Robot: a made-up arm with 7 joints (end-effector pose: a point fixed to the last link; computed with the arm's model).
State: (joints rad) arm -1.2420 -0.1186 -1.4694 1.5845 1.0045 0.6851 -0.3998
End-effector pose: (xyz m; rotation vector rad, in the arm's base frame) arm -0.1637 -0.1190 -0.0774 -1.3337 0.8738 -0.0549
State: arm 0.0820 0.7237 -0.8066 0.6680 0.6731 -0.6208 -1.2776
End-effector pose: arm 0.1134 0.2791 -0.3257 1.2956 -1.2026 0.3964
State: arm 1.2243 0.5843 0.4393 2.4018 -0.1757 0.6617 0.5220
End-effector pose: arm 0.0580 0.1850 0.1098 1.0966 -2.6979 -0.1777
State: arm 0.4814 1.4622 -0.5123 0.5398 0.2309 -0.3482 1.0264
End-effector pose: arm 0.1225 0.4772 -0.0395 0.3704 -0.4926 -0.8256
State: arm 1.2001 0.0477 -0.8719 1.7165 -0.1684 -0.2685 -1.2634
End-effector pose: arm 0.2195 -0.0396 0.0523 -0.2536 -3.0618 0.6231
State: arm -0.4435 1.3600 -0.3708 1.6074 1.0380 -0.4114 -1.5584
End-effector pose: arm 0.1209 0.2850 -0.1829 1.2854 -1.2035 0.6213
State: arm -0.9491 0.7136 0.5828 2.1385 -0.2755 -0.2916 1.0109
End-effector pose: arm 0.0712 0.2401 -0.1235 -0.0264 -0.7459 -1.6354
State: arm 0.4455 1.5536 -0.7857 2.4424 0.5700 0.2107 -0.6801
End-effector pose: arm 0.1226 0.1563 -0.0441 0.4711 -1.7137 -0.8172
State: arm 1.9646 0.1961 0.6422 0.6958 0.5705 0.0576 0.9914
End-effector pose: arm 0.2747 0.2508 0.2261 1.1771 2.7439 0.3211
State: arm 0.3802 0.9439 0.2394 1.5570 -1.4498 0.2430 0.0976
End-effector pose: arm 0.2132 0.3029 -0.0061 2.2733 -0.6187 -0.8776
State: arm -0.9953 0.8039 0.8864 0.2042 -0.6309 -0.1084 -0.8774
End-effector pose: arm -0.2026 0.4180 -0.1623 1.7466 0.4137 -0.6106
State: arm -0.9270 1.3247 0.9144 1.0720 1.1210 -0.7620 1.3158
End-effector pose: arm 0.1143 0.4335 -0.0492 0.0023 -1.5079 -1.1681
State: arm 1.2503 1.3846 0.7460 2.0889 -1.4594 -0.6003 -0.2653
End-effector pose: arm -0.0513 0.2324 0.1525 -2.4070 0.0507 0.1974
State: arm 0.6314 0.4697 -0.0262 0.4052 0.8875 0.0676 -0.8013
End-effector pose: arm 0.2715 0.2803 -0.2368 0.6527 -0.7081 1.2022
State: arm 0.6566 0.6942 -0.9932 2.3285 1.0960 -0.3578 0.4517
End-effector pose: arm 0.1437 0.0544 -0.0556 -1.8047 -1.7496 -1.0520
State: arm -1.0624 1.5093 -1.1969 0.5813 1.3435 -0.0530 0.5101
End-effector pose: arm -0.0903 0.4735 -0.0966 0.3347 0.7929 -0.3218
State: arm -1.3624 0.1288 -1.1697 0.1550 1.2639 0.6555 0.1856
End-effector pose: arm -0.3959 0.1282 -0.0961 -0.1037 1.9397 0.2878
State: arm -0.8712 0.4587 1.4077 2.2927 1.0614 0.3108 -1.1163
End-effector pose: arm 0.0152 0.2712 -0.0193 1.3062 -1.4404 1.2473
